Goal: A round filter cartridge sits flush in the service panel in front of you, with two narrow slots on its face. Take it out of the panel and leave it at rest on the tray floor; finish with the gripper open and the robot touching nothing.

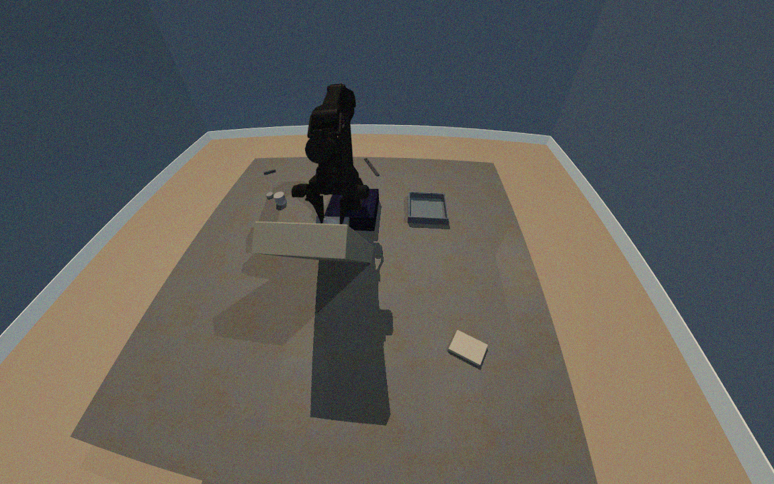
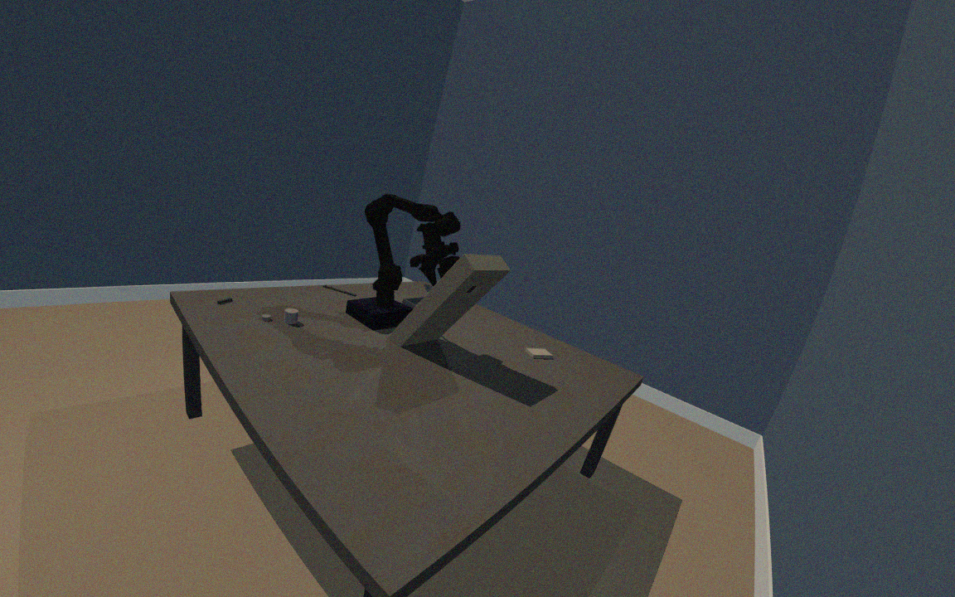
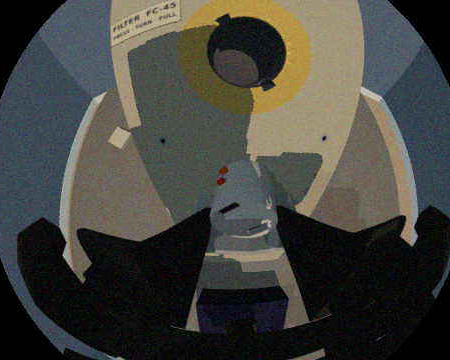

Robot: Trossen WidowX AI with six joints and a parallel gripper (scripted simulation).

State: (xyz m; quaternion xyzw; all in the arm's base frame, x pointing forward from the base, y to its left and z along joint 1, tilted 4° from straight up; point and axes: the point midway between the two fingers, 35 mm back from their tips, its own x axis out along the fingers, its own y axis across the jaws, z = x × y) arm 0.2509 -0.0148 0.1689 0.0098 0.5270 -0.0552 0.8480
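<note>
The blue-grey tray lies 280 mm behind my gripper tip, 310 mm to the left of it and 200 mm below it. Round my gripper tip: round filter cartridge 10 mm ahead.
</note>
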